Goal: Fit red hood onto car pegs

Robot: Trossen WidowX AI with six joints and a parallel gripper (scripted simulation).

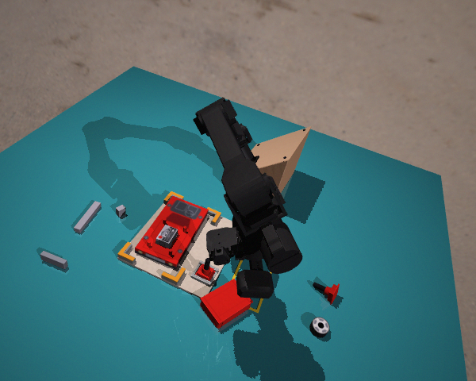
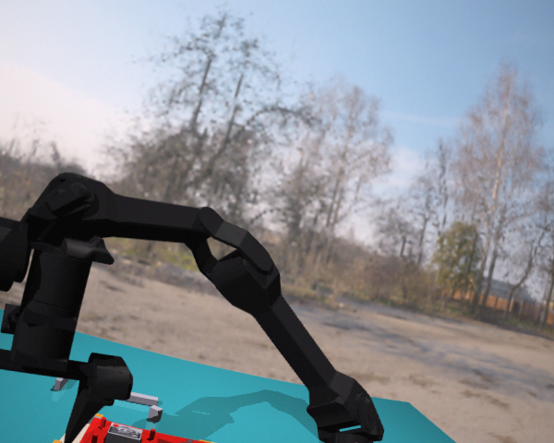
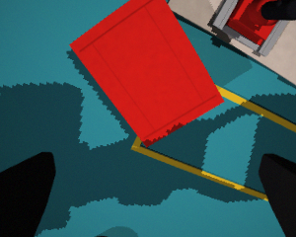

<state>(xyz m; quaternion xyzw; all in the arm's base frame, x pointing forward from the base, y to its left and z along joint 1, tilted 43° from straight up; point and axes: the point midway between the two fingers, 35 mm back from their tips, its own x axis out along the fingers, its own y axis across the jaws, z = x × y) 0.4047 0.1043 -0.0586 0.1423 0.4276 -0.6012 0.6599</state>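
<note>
Right now my gripper tip is 10 cm above the red hood, 2 cm to the left of it and 1 cm short of it. Round my gripper tip: grey engine block (21 cm to the right, 9 cm below, 8 cm behind); black wheel (20 cm to the left, 10 cm below, 3 cm behind).
</note>
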